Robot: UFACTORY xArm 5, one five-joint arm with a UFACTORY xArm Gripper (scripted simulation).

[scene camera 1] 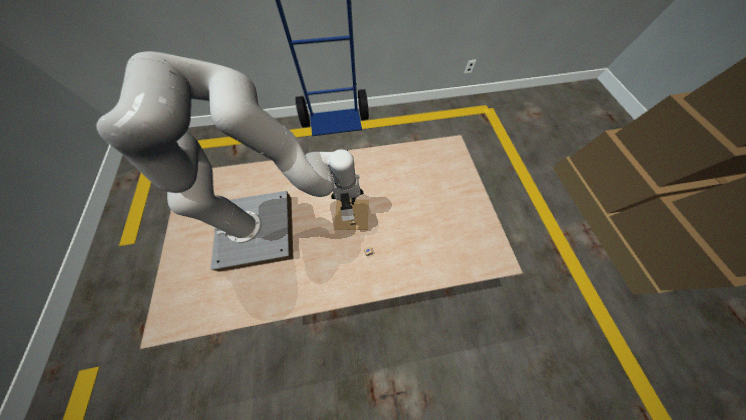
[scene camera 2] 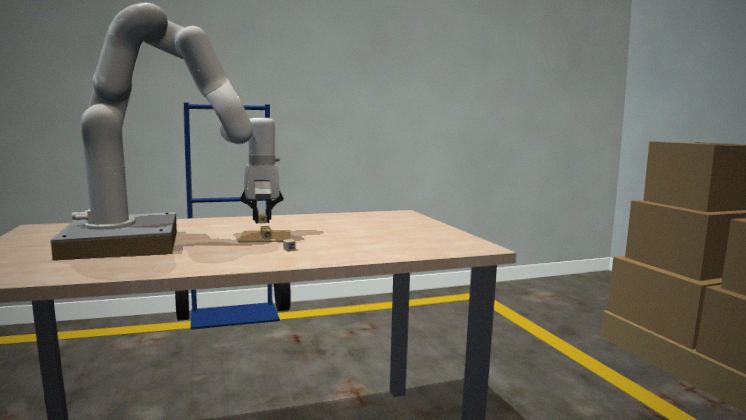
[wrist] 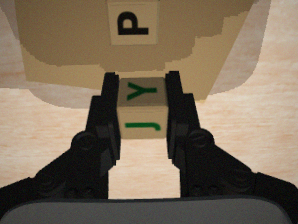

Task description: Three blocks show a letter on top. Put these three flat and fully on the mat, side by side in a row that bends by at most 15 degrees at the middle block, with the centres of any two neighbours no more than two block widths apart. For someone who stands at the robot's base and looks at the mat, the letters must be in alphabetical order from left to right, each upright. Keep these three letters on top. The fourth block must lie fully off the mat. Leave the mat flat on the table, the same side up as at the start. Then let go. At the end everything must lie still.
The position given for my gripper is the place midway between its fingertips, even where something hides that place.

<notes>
I see my gripper (scene camera 2: 262,222).
My gripper also shows in the wrist view (wrist: 142,90).
</notes>
